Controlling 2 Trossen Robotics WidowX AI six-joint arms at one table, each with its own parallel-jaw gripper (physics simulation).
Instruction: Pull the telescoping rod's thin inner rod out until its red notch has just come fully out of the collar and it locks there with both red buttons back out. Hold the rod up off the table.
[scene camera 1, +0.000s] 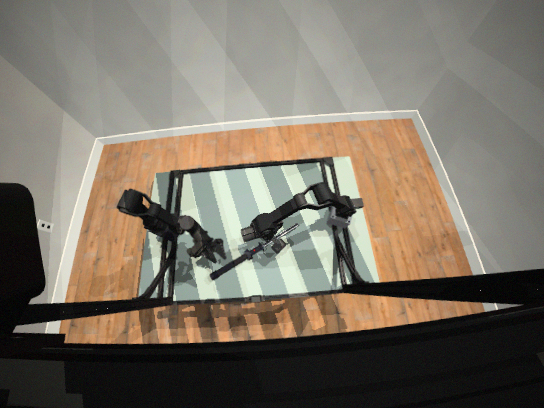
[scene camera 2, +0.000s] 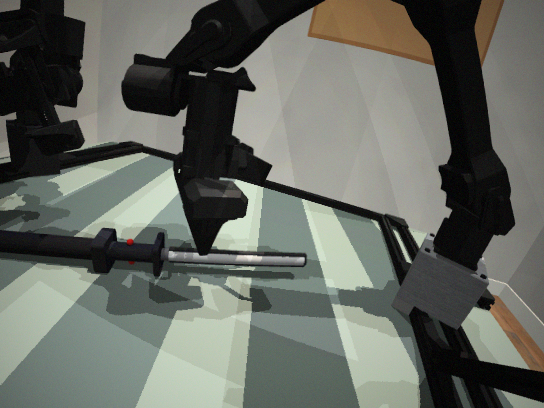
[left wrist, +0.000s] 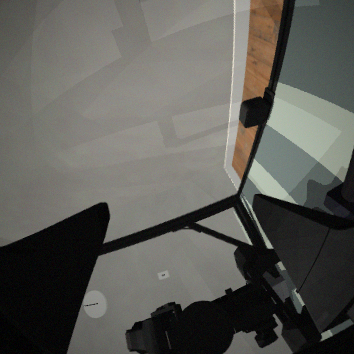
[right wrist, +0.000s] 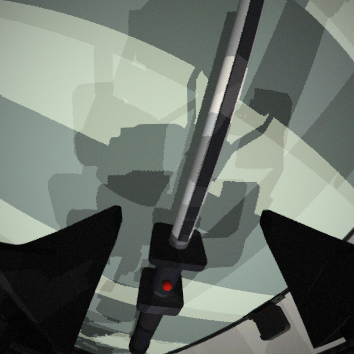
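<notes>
The telescoping rod's dark outer tube lies along the table. Its silver inner rod sticks out of the collar. A red button shows on the collar's upper side, and another red button shows underneath. The red notch does not show. My right gripper is open and empty above the rod, with its fingers apart on either side of the line of the inner rod near the collar. My left gripper is open and empty, near the outer tube's far-left part.
The striped table is bordered by a dark frame rail. A grey metal block is at the frame beside my right arm's base. Arm shadows cross the table around the rod.
</notes>
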